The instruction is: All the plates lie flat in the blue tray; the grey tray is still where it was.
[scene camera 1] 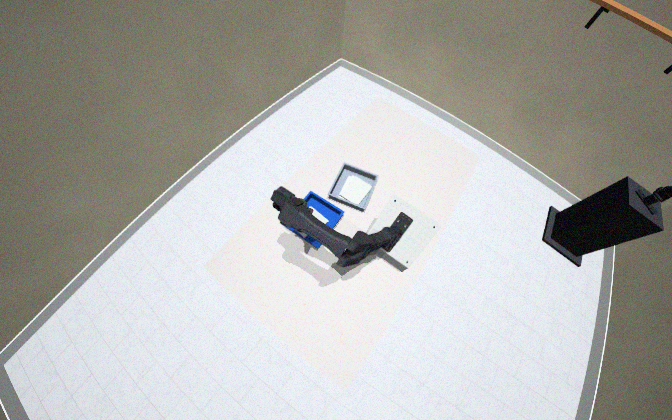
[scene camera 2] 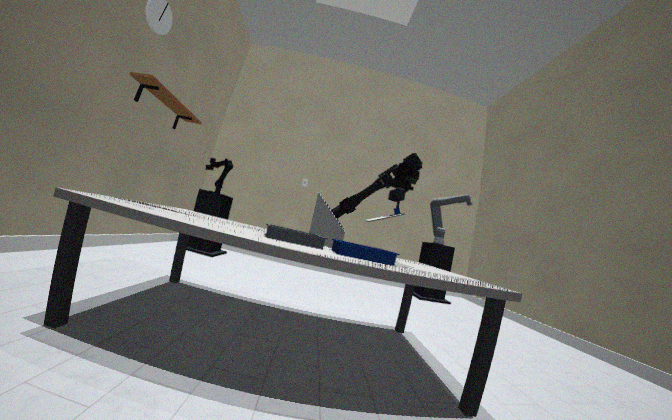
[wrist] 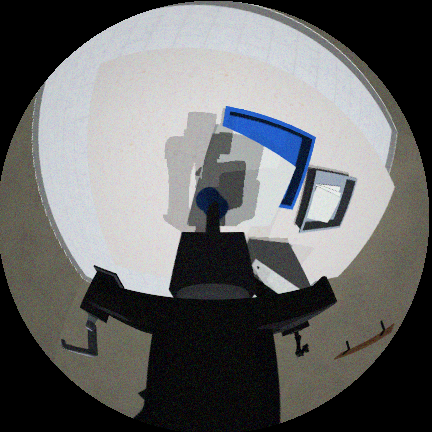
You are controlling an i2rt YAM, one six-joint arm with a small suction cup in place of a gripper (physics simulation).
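Pixels of known places: hand, tool point: (wrist: 212, 194); arm's base, link origin: (scene camera 1: 395, 232) (scene camera 2: 332, 215) (wrist: 267, 294).
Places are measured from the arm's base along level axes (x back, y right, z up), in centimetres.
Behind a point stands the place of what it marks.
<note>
My suction cup (scene camera 2: 398, 211) (wrist: 212, 202) {x -34.1, y -27.1, z 4.3 cm} holds a pale plate (scene camera 1: 319, 215) {x -33.4, y -15.5, z -0.4 cm} (scene camera 2: 382, 218) {x -41.0, y -19.3, z 0.6 cm} (wrist: 281, 175) {x -38.0, y -16.7, z -0.2 cm} from above. The plate hangs well above the table, partly over the blue tray (scene camera 1: 331, 210) {x -34.9, y -3.1, z -17.1 cm} (scene camera 2: 365, 252) {x -48.8, y -13.4, z -14.6 cm} (wrist: 280, 138) {x -45.8, y -10.5, z -17.2 cm}, and looks tilted against the table top in scene camera 2. The arm hides much of the plate and the cup in scene camera 1. The grey tray (scene camera 1: 346, 203) {x -30.6, y 5.2, z -15.8 cm} (scene camera 2: 295, 236) {x -44.1, y 14.5, z -14.6 cm} (wrist: 348, 202) {x -37.4, y 27.2, z -12.6 cm} stands beside the blue one. Overlapping pale plates (scene camera 1: 354, 189) {x -32.3, y 15.4, z -15.4 cm} (wrist: 325, 204) {x -32.1, y 16.4, z -15.4 cm} lie in it. The held plate covers part of the blue tray's inside in the wrist view.
A pale panel with dark dots (scene camera 1: 417, 240) {x 10.6, y 2.2, z 2.0 cm} (scene camera 2: 325, 220) {x -10.8, y 3.5, z -4.2 cm} (wrist: 275, 279) {x -8.3, y -1.2, z -1.1 cm} stands by the arm's base, close to both trays. Beyond the table are a black pedestal (scene camera 1: 595, 225) (scene camera 2: 214, 202) with a dark arm and another pedestal (scene camera 2: 436, 256) with a grey arm.
</note>
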